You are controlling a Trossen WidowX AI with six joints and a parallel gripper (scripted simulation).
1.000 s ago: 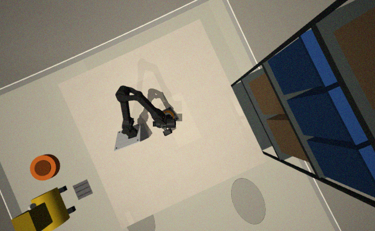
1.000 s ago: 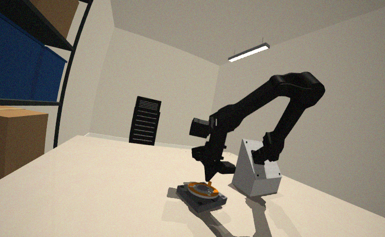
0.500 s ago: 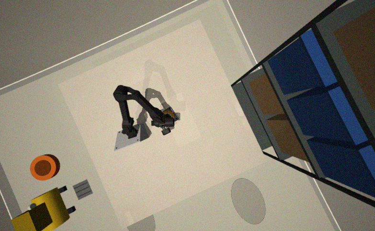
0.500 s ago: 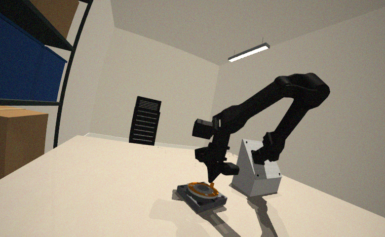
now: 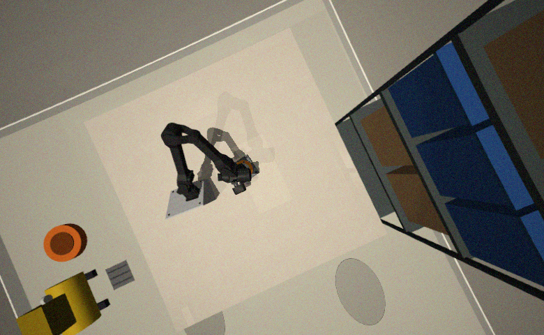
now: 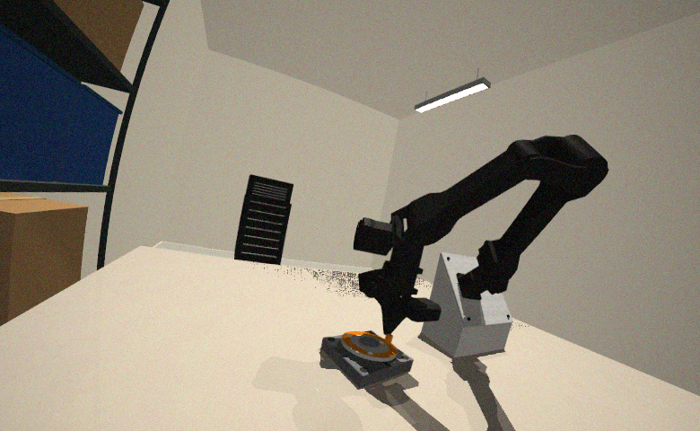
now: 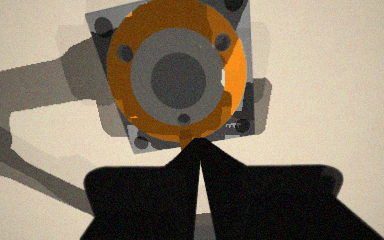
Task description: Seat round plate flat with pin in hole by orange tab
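My gripper tip is now 20 mm short of the round plate, 20 mm to the right of it and 10 mm above it.
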